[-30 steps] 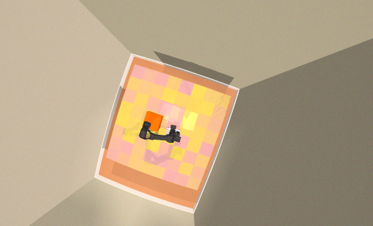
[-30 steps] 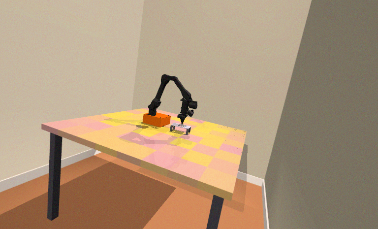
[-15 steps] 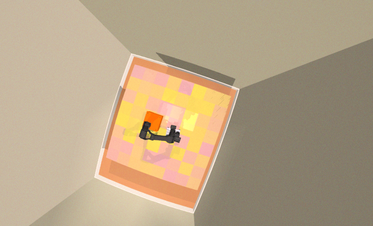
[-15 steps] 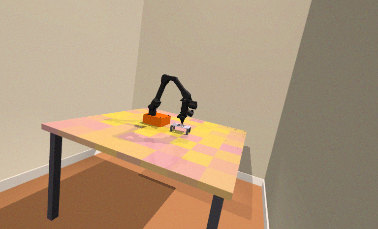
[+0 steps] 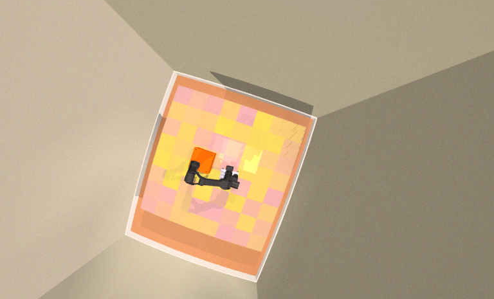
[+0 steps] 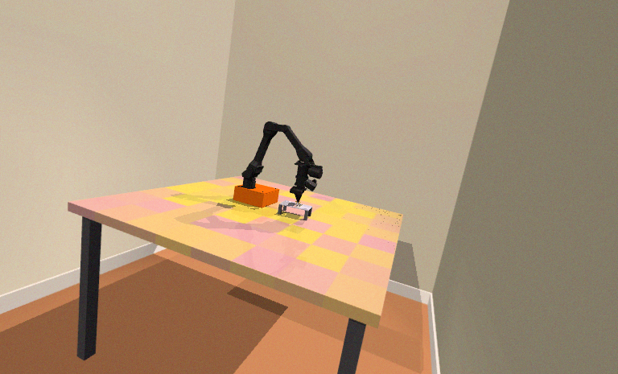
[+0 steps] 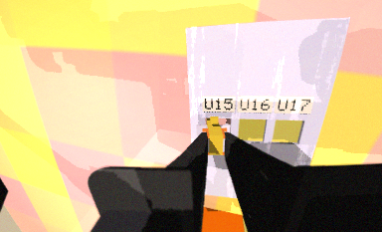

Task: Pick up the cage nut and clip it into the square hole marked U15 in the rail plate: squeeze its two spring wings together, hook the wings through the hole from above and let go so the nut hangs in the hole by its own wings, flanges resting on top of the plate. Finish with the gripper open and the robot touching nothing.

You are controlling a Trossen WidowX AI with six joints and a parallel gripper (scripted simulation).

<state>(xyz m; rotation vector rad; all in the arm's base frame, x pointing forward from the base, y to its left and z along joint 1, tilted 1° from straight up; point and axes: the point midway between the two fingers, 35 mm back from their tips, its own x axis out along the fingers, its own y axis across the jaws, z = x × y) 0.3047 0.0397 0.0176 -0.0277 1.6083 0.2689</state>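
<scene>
My gripper tip is now 1 cm above the cage nut.
</scene>
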